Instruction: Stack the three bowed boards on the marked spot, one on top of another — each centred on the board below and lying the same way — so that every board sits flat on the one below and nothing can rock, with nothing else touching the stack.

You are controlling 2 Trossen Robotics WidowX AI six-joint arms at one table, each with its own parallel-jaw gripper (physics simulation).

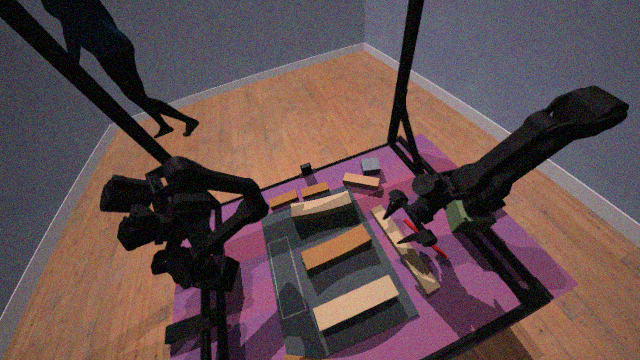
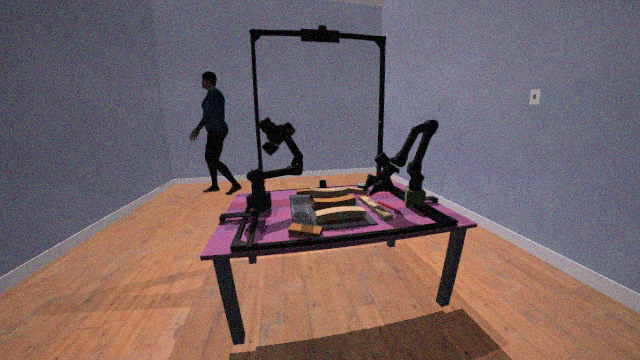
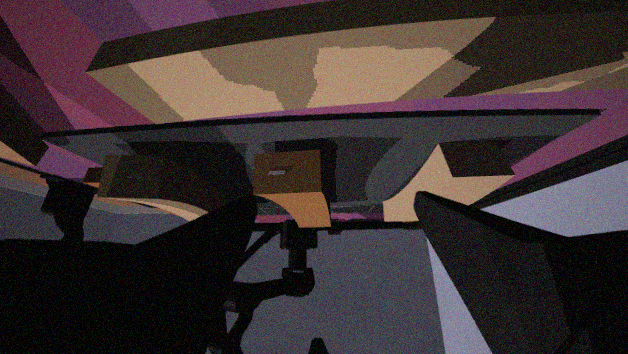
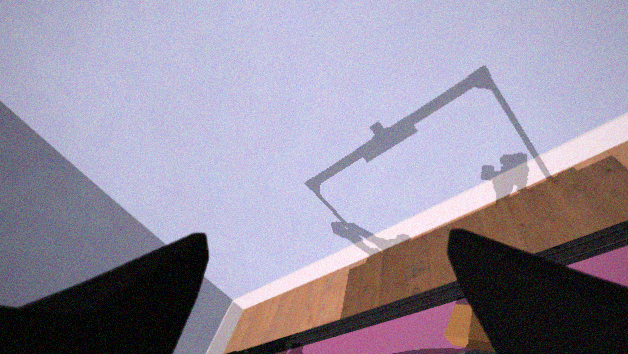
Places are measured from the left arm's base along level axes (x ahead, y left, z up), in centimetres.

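Where they show: left gripper, fingertip midpoint: (image 1: 390,231) (image 2: 366,193) (image 3: 335,201); right gripper, fingertip midpoint: (image 1: 194,272) (image 2: 284,140) (image 4: 328,243); left arm's base, origin of the base link: (image 1: 474,207) (image 2: 415,189); right arm's base, origin of the base link: (image 1: 209,270) (image 2: 258,194) (image 3: 297,247).
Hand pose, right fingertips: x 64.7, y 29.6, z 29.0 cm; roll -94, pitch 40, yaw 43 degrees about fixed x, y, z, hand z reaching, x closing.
Things, the pixels of their centre, and the offset from my right fingertips. "*": a spot on its surface instead. Level surfaces: height alone.
- dark mat, its level: dz -37.7 cm
- thin rectangular outline, surface spot: (image 1: 276,281) * dz -37.6, dx -0.6, dy -4.9 cm
- long pale plank, body centre: (image 3: 400,54) (image 1: 400,244) (image 2: 373,206) dz -37.1, dx -41.8, dy -19.5 cm
- red stick, body centre: (image 1: 424,237) (image 2: 388,206) dz -38.0, dx -50.1, dy -22.5 cm
- pale block, body centre: (image 1: 360,181) (image 2: 355,190) dz -36.8, dx -28.8, dy -46.0 cm
- grey block, body centre: (image 1: 370,166) dz -36.4, dx -33.0, dy -53.6 cm
- orange block, body centre: (image 4: 499,329) (image 2: 305,230) dz -36.7, dx -14.5, dy +16.1 cm
Three bowed boards lie apart on the dark mat (image 1: 404,295), arched upward: a pale one (image 1: 322,206) (image 2: 336,193) at the back, an orange one (image 1: 337,246) (image 2: 334,201) (image 3: 314,207) in the middle and a pale one (image 1: 357,301) (image 2: 341,215) in front. The marked spot, a thin rectangular outline (image 1: 276,281), lies left of them and is bare. My left gripper (image 1: 392,230) (image 3: 335,201) is open and empty, low over the long pale plank right of the mat. My right gripper (image 4: 328,243) is open and empty, raised at the left and facing away from the boards.
The long pale plank (image 1: 421,272) (image 2: 375,206) (image 3: 250,92) lies beside a red stick (image 1: 440,248) (image 2: 389,207). A green block (image 1: 456,215) is by the left arm's base. Orange blocks (image 1: 283,199) (image 1: 315,190), a pale block (image 1: 361,180) and a grey block (image 1: 370,166) lie behind; another orange block (image 2: 305,229) lies in front.
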